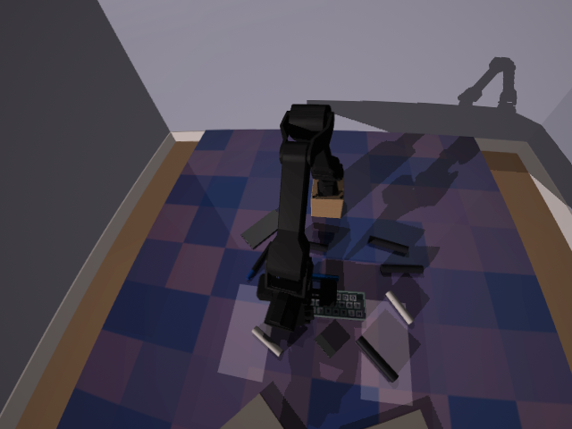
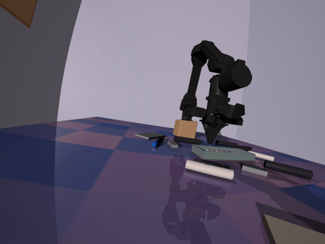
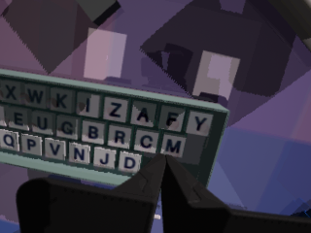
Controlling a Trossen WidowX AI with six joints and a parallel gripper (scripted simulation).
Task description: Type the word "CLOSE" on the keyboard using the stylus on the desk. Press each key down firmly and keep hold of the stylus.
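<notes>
Right now my gripper tip is 8 cm past the blue stylus, 4 cm to the right of it and 3 cm above it. The rest, counted from my gripper tip: grey slab (25 cm behind, 12 cm to the right, 4 cm below); small grey block (11 cm ahead, 7 cm to the left, 4 cm below); blue-tipped pen (14 cm to the right, 10 cm behind, 3 cm below).
</notes>
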